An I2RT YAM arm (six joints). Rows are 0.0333 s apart.
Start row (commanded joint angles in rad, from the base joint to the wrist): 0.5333, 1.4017, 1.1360, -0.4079, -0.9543, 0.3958
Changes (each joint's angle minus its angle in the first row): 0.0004, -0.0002, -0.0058, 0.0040, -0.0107, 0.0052; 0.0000, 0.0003, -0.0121, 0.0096, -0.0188, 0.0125; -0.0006, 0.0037, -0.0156, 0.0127, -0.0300, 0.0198; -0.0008, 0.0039, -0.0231, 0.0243, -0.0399, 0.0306; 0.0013, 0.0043, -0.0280, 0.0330, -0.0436, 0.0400; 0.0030, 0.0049, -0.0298, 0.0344, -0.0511, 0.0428; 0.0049, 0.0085, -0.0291, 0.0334, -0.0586, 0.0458; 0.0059, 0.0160, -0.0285, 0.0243, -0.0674, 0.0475; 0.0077, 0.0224, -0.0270, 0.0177, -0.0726, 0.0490; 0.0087, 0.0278, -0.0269, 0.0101, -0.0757, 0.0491; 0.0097, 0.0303, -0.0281, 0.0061, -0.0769, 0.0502; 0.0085, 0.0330, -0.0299, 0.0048, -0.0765, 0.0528
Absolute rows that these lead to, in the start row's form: 0.5337, 1.4015, 1.1302, -0.4039, -0.9650, 0.4010; 0.5333, 1.4020, 1.1239, -0.3983, -0.9731, 0.4083; 0.5327, 1.4054, 1.1204, -0.3952, -0.9843, 0.4156; 0.5325, 1.4056, 1.1129, -0.3836, -0.9942, 0.4264; 0.5346, 1.4060, 1.1080, -0.3749, -0.9979, 0.4358; 0.5363, 1.4066, 1.1062, -0.3735, -1.0054, 0.4386; 0.5382, 1.4102, 1.1069, -0.3745, -1.0129, 0.4416; 0.5392, 1.4177, 1.1075, -0.3836, -1.0217, 0.4433; 0.5410, 1.4241, 1.1090, -0.3902, -1.0269, 0.4448; 0.5420, 1.4295, 1.1091, -0.3978, -1.0300, 0.4449; 0.5430, 1.4320, 1.1079, -0.4018, -1.0312, 0.4460; 0.5418, 1.4347, 1.1061, -0.4031, -1.0308, 0.4486
